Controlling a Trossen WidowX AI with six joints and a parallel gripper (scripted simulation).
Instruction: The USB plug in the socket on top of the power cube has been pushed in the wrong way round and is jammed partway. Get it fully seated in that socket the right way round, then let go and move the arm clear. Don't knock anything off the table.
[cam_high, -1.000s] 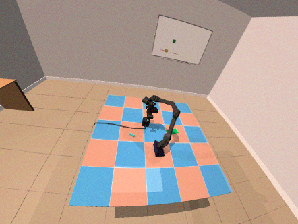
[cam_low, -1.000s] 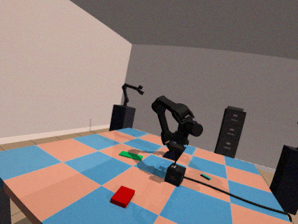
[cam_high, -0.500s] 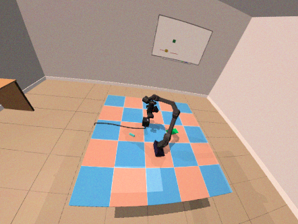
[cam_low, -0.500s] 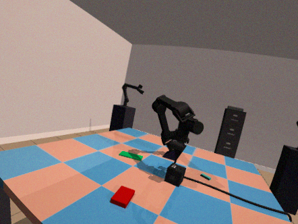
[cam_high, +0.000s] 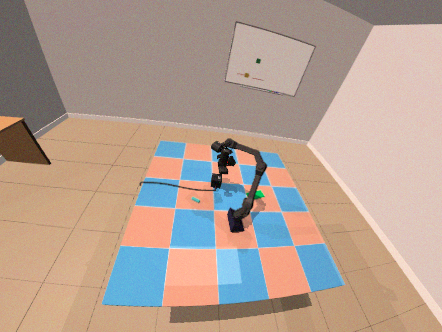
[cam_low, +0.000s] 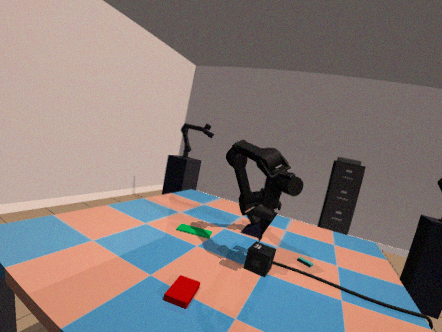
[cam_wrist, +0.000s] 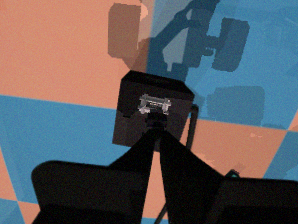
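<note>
Right now the USB socket is 6 cm below my gripper tip. Round my gripper tip: USB plug: 2 cm below; red block: 29 cm ahead, 12 cm below, 8 cm to the right; small teal piece: 18 cm behind, 15 cm to the left, 12 cm below.
</note>
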